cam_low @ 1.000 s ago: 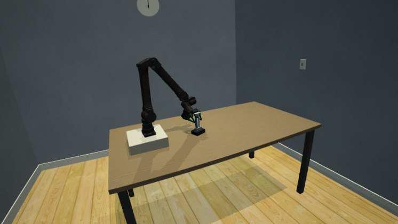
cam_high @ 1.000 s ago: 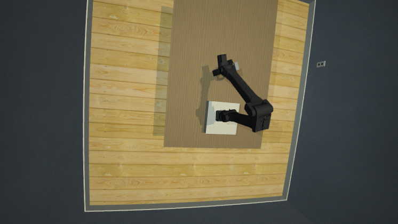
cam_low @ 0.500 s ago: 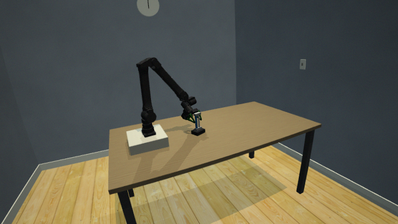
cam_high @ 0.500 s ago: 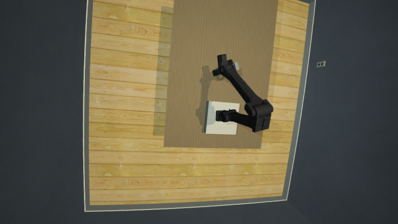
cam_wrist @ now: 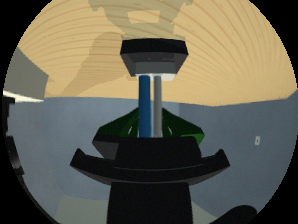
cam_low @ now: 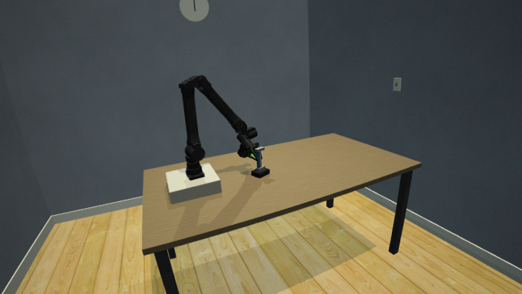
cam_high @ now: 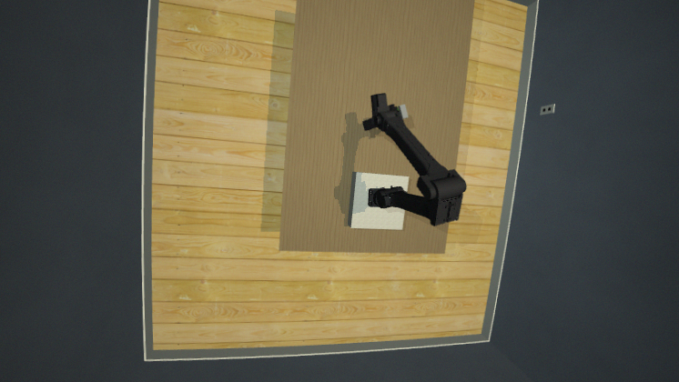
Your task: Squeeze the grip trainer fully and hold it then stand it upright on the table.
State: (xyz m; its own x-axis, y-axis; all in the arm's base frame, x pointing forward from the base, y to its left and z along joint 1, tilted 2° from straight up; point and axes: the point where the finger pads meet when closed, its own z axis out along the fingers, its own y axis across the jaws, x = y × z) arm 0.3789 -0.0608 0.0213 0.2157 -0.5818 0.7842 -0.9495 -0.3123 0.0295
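Now: the thin grey bar 1 cm ahead of my hand.
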